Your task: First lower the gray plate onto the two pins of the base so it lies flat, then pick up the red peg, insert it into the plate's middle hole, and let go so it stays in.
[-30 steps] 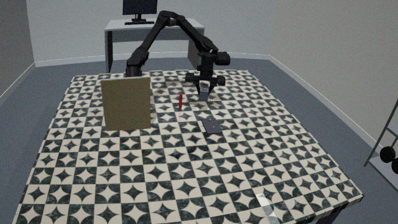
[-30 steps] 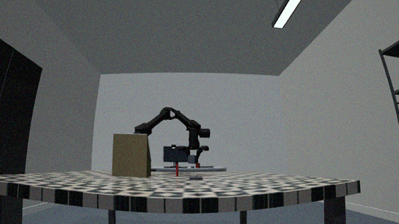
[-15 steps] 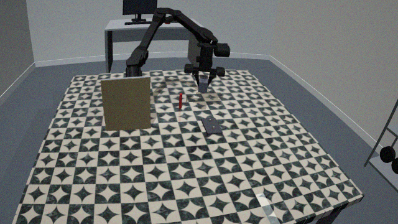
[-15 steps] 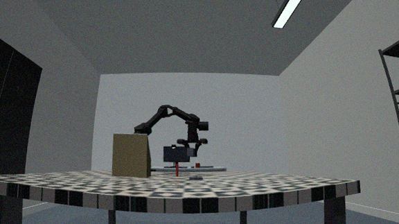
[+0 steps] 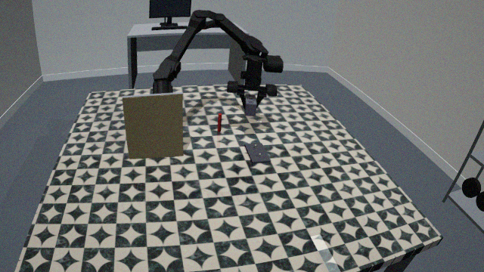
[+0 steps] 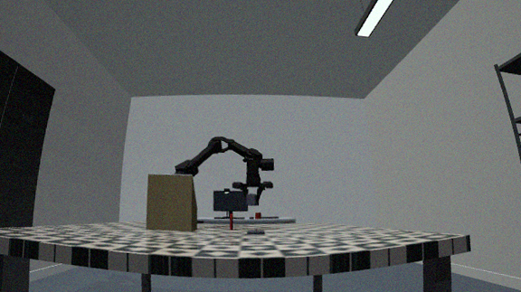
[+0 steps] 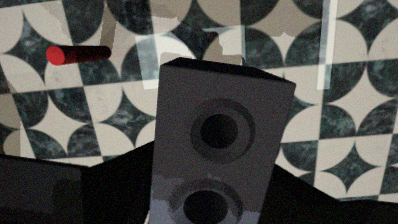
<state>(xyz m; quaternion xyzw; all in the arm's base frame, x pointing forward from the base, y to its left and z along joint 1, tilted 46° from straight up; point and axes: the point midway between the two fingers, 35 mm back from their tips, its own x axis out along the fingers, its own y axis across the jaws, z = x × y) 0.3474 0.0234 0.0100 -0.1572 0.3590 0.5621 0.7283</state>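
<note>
The dark base is 12 cm to the right of my gripper tip, 12 cm below it and 1 cm behind it. The rest, counted from my gripper tip: red peg 10 cm behind, 9 cm below, 7 cm to the left; then gray plate 3 cm above.
</note>
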